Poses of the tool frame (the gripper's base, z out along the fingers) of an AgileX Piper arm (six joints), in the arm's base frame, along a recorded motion.
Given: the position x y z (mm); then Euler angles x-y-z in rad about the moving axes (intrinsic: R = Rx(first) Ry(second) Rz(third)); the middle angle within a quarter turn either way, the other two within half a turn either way.
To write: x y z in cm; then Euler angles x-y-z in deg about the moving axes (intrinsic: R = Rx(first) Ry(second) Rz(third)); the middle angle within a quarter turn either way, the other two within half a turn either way. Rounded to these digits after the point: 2 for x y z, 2 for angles.
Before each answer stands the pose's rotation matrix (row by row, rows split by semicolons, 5 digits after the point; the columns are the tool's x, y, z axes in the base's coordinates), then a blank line. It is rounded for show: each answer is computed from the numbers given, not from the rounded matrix.
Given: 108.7 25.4 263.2 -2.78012 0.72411 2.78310
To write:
-0.70147 -0.26283 0.66247; -0.10880 0.95811 0.26492; -0.70435 0.11375 -0.70068

10.87 2.54 26.32 -159.29 41.49 159.46
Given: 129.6 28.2 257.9 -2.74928 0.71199 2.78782
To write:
-0.71018 -0.26228 0.65334; -0.08580 0.95334 0.28945; -0.69877 0.14950 -0.69955

12.96 2.82 25.79 -157.52 40.79 159.73
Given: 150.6 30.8 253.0 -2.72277 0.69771 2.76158
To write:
-0.71165 -0.28425 0.64246; -0.09623 0.94531 0.31165; -0.69592 0.15996 -0.70008

15.06 3.08 25.30 -156.00 39.98 158.23
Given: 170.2 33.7 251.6 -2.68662 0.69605 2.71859
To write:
-0.69974 -0.31501 0.64119; -0.11181 0.93476 0.33722; -0.70559 0.16427 -0.68932

17.02 3.37 25.16 -153.93 39.88 155.76
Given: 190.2 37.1 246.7 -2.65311 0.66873 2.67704
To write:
-0.70146 -0.35152 0.61999; -0.13551 0.91982 0.36821; -0.69971 0.17427 -0.69285

19.02 3.71 24.67 -152.01 38.32 153.38
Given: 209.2 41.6 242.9 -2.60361 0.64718 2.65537
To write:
-0.70533 -0.37280 0.60294; -0.12814 0.90359 0.40879; -0.69720 0.21107 -0.68510

20.92 4.16 24.29 -149.18 37.08 152.14
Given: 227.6 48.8 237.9 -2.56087 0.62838 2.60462
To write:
-0.69513 -0.41382 0.58783; -0.15056 0.88337 0.44383; -0.70294 0.22001 -0.67636

22.76 4.88 23.79 -146.73 36.00 149.23
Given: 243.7 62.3 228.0 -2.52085 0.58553 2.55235
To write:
-0.69287 -0.46316 0.55264; -0.18483 0.85490 0.48475; -0.69697 0.23373 -0.67794

24.37 6.23 22.80 -144.43 33.55 146.24
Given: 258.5 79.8 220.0 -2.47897 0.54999 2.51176
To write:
-0.68895 -0.50215 0.52268; -0.20452 0.82650 0.52446; -0.69536 0.25444 -0.67212

25.85 7.98 22.00 -142.03 31.51 143.91
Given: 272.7 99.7 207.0 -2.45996 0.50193 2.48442
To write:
-0.69407 -0.53553 0.48112; -0.23438 0.79999 0.55235; -0.68069 0.27060 -0.68076

27.27 9.97 20.70 -140.95 28.76 142.35
